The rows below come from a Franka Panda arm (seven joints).
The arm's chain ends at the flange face. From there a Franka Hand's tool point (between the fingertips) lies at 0.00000 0.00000 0.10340 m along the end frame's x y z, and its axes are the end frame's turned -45 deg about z.
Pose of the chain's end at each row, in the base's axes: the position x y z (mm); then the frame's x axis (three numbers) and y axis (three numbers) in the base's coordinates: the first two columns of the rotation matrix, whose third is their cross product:
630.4 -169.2 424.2 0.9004 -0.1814 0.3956 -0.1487 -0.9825 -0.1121
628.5 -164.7 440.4 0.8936 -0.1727 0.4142 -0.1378 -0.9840 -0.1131
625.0 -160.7 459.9 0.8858 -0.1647 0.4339 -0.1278 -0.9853 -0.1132
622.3 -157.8 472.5 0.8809 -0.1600 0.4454 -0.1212 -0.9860 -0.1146
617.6 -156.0 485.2 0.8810 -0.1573 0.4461 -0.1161 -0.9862 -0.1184
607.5 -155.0 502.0 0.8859 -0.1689 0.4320 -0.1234 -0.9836 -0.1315
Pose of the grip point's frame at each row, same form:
672.7 -164.8 329.9 0.7418 0.5665 0.3590 0.5315 -0.8230 0.2005
672.7 -160.2 347.0 0.7293 0.5737 0.3729 0.5344 -0.8179 0.2129
671.1 -156.1 367.5 0.7167 0.5803 0.3869 0.5360 -0.8132 0.2268
669.6 -152.9 380.7 0.7086 0.5841 0.3960 0.5372 -0.8103 0.2339
665.0 -150.6 393.5 0.7051 0.5861 0.3992 0.5409 -0.8086 0.2317
653.7 -148.5 409.7 0.7137 0.5761 0.3985 0.5392 -0.8149 0.2125

